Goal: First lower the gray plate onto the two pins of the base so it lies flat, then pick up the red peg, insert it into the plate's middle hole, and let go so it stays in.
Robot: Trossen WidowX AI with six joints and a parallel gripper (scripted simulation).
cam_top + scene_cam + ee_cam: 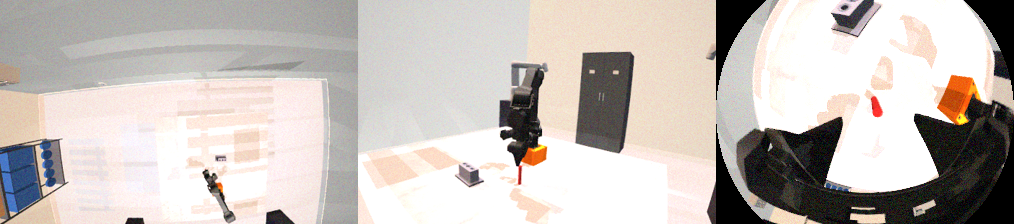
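Now: the red peg 6 cm below my gripper tip. From my gripper tip the other things lie so: gray plate (11 cm ahead, 18 cm to the right, 5 cm below); base (11 cm ahead, 18 cm to the right, 9 cm below).
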